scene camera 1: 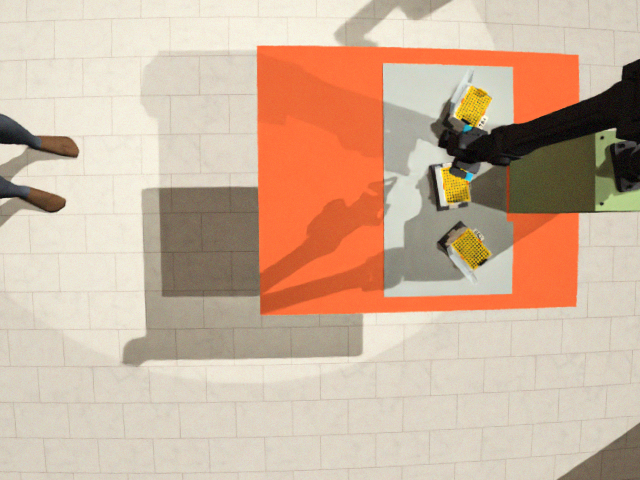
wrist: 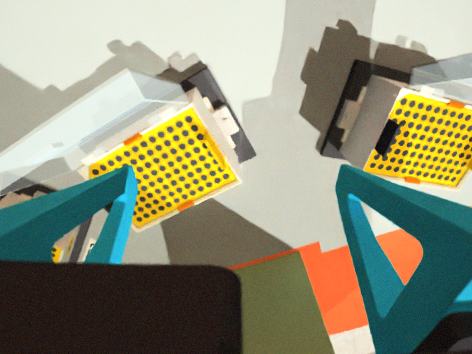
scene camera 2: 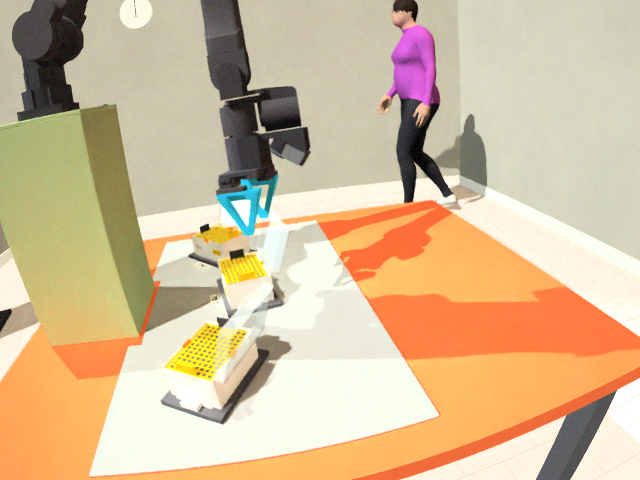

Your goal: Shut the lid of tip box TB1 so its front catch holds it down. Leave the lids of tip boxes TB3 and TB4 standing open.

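Places are measured from the arm's base along level axes (x ahead, y right, z down), in metres.
Pixels of known places: gripper, fingertip midpoint: (wrist: 236,176) (scene camera 2: 257,226); arm's base, link origin: (scene camera 1: 629,165) (scene camera 2: 51,115).
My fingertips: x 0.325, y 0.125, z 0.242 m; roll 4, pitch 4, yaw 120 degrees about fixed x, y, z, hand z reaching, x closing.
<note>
For each thing: its middle in the pictures, then the offset to it from my fingertips. Level surfaces: height alone.
- Tip box TB1, body centre: (wrist: 159,178) (scene camera 2: 241,265) (scene camera 1: 456,184) dz +0.104, dx -0.024, dy -0.083 m
- TB4, body centre: (wrist: 436,147) (scene camera 2: 207,345) (scene camera 1: 473,106) dz +0.104, dx -0.131, dy +0.148 m
- pale grey mat, surface height: dz +0.168 m
- orange table, surface height: dz +0.171 m
Tip box TB1 (scene camera 1: 455,191) (scene camera 2: 247,291) (wrist: 165,165), with a yellow rack, is the middle box; its clear lid (scene camera 1: 439,186) (scene camera 2: 277,248) (wrist: 100,112) stands open on the side away from the pedestal. TB4 (scene camera 1: 473,104) (scene camera 2: 219,246) (wrist: 430,140) has its lid (scene camera 1: 461,91) (wrist: 445,72) open. TB3 (scene camera 1: 470,249) (scene camera 2: 206,356) also has its lid (scene camera 1: 463,266) (scene camera 2: 242,320) open. My gripper (scene camera 1: 467,152) (scene camera 2: 256,224) (wrist: 236,176) is open and empty, above and between TB1 and TB4. One cyan finger hides a corner of TB1 in the wrist view.
The boxes stand on a pale grey mat (scene camera 1: 398,284) (scene camera 2: 336,413) on an orange table (scene camera 1: 310,170) (scene camera 2: 465,320). A green pedestal (scene camera 1: 553,180) (scene camera 2: 56,232) (wrist: 280,300) stands at the table side behind TB1. A person (scene camera 2: 413,67) stands beyond the table.
</note>
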